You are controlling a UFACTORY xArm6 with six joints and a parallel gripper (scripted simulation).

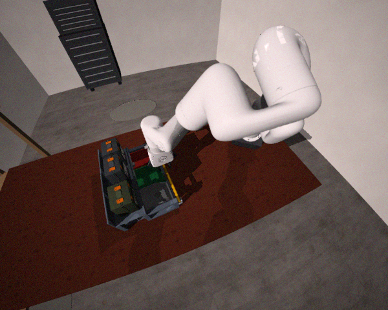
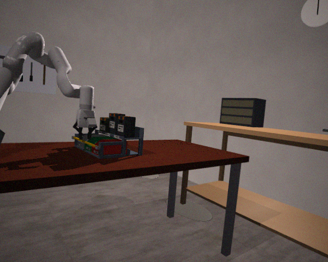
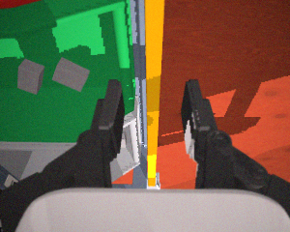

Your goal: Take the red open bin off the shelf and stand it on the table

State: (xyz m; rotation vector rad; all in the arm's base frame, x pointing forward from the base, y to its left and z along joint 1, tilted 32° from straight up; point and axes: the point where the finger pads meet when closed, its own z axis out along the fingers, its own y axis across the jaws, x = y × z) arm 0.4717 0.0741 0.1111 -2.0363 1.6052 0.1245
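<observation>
Right now my hand is 3 cm above the yellow bar. From my hand the other things lie so: grey bin: 6 cm ahead, 14 cm to the left, 5 cm below; then red open bin: 13 cm ahead, 8 cm to the right, 5 cm below; then green bin: 10 cm ahead, 3 cm to the left, 5 cm below.
</observation>
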